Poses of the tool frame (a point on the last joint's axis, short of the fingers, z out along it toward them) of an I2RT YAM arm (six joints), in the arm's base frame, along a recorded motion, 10 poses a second.
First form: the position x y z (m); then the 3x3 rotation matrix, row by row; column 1 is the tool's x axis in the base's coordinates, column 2 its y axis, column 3 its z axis. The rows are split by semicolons.
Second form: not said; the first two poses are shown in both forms.
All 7 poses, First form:
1: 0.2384, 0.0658, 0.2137; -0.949, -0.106, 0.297; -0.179, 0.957, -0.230; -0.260, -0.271, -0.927
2: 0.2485, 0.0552, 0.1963; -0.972, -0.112, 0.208; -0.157, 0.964, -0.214; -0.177, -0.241, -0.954
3: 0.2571, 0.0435, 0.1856; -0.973, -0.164, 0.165; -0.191, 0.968, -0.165; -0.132, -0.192, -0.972
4: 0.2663, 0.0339, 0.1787; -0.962, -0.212, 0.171; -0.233, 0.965, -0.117; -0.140, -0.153, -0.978
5: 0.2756, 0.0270, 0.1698; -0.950, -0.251, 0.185; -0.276, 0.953, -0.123; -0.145, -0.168, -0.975
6: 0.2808, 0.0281, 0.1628; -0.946, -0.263, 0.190; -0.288, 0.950, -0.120; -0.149, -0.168, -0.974
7: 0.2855, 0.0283, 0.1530; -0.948, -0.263, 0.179; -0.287, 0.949, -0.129; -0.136, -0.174, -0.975
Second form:
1: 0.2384, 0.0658, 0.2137, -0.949, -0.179, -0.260, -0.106, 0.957, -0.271
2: 0.2485, 0.0552, 0.1963, -0.972, -0.157, -0.177, -0.112, 0.964, -0.241
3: 0.2571, 0.0435, 0.1856, -0.973, -0.191, -0.132, -0.164, 0.968, -0.192
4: 0.2663, 0.0339, 0.1787, -0.962, -0.233, -0.140, -0.212, 0.965, -0.153
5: 0.2756, 0.0270, 0.1698, -0.950, -0.276, -0.145, -0.251, 0.953, -0.168
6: 0.2808, 0.0281, 0.1628, -0.946, -0.288, -0.149, -0.263, 0.950, -0.168
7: 0.2855, 0.0283, 0.1530, -0.948, -0.287, -0.136, -0.263, 0.949, -0.174
